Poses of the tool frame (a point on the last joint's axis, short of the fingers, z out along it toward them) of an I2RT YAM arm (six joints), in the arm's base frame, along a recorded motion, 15 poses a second.
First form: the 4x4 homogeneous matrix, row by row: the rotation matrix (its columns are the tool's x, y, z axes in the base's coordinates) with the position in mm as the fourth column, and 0 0 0 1 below. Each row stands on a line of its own.
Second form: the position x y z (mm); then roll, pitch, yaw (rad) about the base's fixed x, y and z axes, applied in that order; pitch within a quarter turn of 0, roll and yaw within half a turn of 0. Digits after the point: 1 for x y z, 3 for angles.
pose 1, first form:
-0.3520 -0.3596 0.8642 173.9
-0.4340 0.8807 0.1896 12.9
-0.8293 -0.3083 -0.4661 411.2
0 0 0 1
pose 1, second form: 173.9 12.9 411.2 -2.557 0.978 -2.252
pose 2, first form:
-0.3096 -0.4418 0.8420 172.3
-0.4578 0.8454 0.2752 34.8
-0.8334 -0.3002 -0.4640 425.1
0 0 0 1
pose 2, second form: 172.3 34.8 425.1 -2.567 0.985 -2.165
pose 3, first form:
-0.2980 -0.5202 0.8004 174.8
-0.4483 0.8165 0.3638 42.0
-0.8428 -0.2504 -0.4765 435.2
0 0 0 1
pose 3, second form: 174.8 42.0 435.2 -2.658 1.002 -2.157
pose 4, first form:
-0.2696 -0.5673 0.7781 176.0
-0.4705 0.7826 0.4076 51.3
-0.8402 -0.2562 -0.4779 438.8
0 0 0 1
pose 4, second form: 176.0 51.3 438.8 -2.649 0.998 -2.091
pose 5, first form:
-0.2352 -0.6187 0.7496 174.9
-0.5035 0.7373 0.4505 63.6
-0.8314 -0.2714 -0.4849 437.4
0 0 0 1
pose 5, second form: 174.9 63.6 437.4 -2.631 0.982 -2.008
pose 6, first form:
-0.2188 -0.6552 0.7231 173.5
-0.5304 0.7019 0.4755 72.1
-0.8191 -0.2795 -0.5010 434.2
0 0 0 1
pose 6, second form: 173.5 72.1 434.2 -2.633 0.960 -1.962
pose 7, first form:
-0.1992 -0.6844 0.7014 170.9
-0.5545 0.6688 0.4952 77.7
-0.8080 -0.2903 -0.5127 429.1
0 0 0 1
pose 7, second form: 170.9 77.7 429.1 -2.626 0.941 -1.916
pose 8, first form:
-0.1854 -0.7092 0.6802 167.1
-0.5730 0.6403 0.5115 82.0
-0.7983 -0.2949 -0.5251 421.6
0 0 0 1
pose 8, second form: 167.1 82.0 421.6 -2.630 0.924 -1.884
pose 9, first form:
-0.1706 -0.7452 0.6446 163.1
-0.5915 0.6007 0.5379 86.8
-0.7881 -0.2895 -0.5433 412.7
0 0 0 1
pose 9, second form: 163.1 86.8 412.7 -2.652 0.908 -1.852
